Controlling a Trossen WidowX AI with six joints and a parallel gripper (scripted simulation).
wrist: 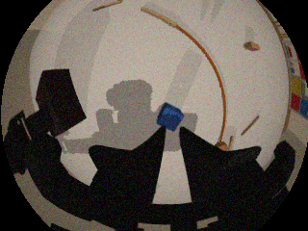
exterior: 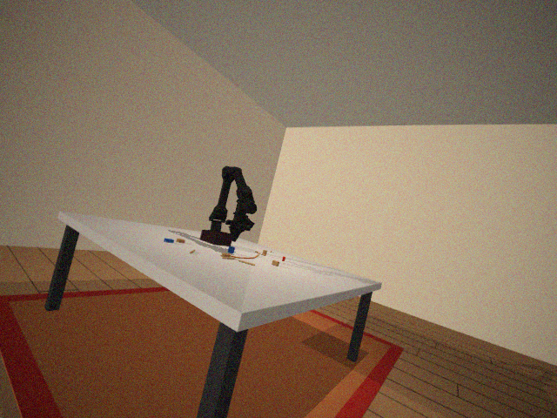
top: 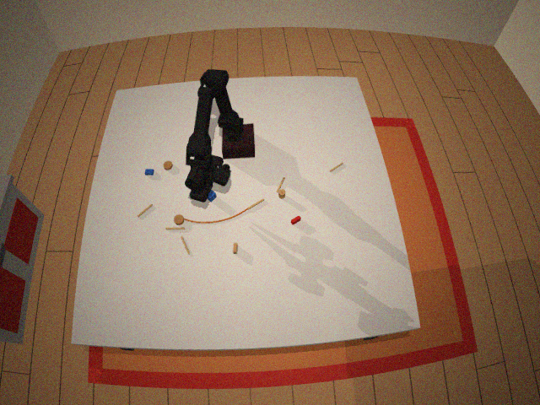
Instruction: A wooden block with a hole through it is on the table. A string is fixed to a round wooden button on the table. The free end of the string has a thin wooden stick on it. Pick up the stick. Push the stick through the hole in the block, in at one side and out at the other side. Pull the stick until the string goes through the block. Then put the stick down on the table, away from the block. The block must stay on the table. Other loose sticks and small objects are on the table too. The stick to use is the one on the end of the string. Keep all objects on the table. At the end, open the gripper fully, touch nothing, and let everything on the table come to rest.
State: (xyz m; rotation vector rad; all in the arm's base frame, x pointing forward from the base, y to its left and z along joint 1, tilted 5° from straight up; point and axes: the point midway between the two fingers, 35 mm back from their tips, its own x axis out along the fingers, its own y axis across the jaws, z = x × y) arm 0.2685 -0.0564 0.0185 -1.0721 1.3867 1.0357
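Now: gripper tip 40 mm above the blue cube. From my gripper tip the other things lie so: flat blue piece (290 mm to the right, 100 mm behind, 50 mm below); thin stick (170 mm to the left, 60 mm below, 20 mm ahead); wooden block (210 mm ahead, 120 mm to the left, 50 mm below).
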